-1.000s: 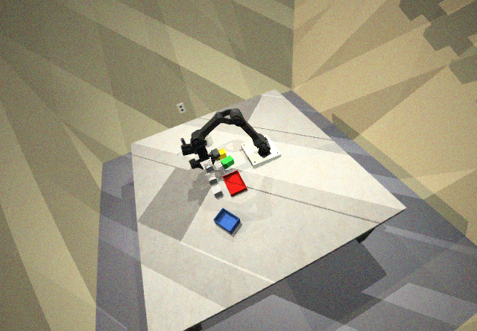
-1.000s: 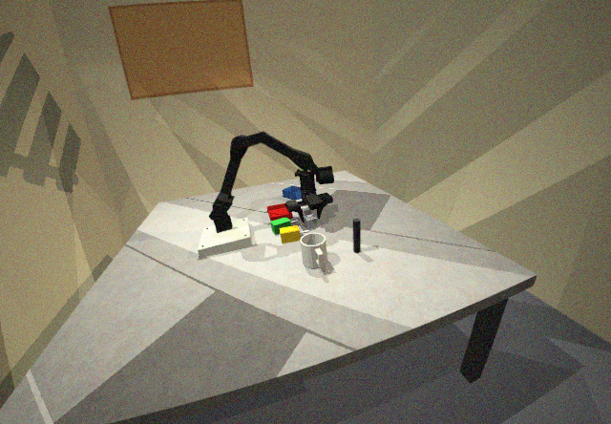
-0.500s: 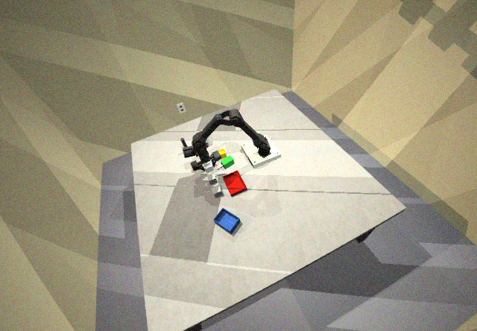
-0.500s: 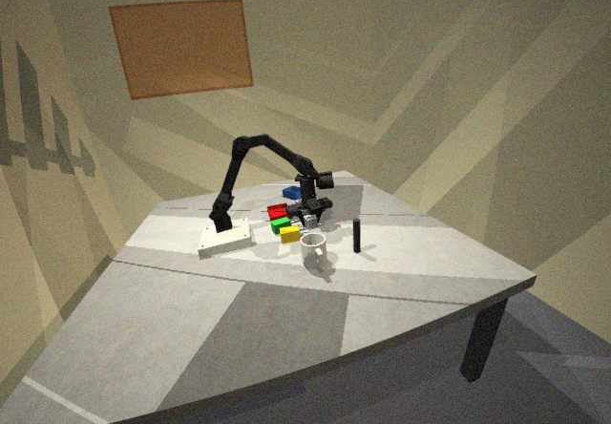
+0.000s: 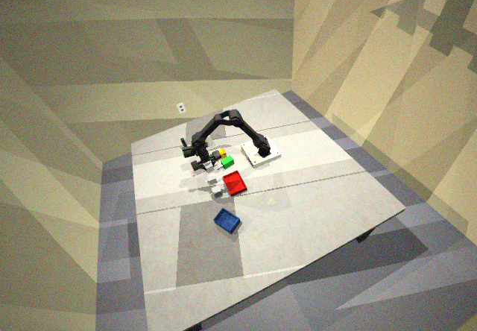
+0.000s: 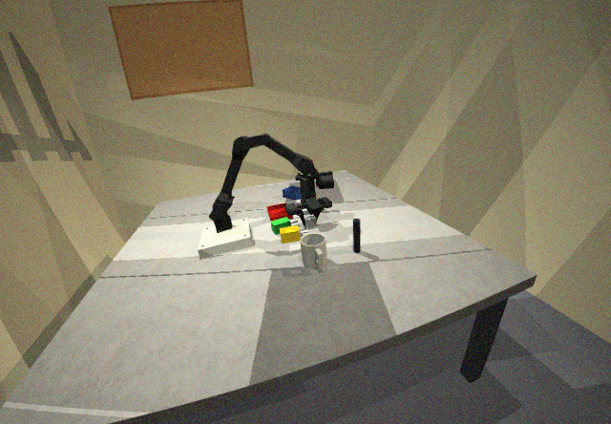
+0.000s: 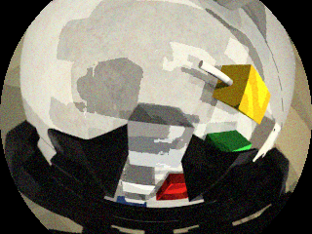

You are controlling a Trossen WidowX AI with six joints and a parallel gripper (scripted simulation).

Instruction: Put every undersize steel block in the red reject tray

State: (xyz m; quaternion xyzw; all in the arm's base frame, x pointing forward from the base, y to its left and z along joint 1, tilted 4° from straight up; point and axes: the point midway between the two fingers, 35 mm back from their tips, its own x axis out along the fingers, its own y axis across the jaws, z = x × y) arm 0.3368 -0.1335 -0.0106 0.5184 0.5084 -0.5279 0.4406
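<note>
The red reject tray is 70 mm behind my gripper tip and 200 mm to the left of it. The rest, counted from my gripper tip: green GO gauge (90 mm behind, 40 mm to the left, 10 mm above); then yellow block (80 mm behind, 60 mm to the right, 10 mm above); then steel block (30 mm ahead, 90 mm to the left, 10 mm above).
</note>
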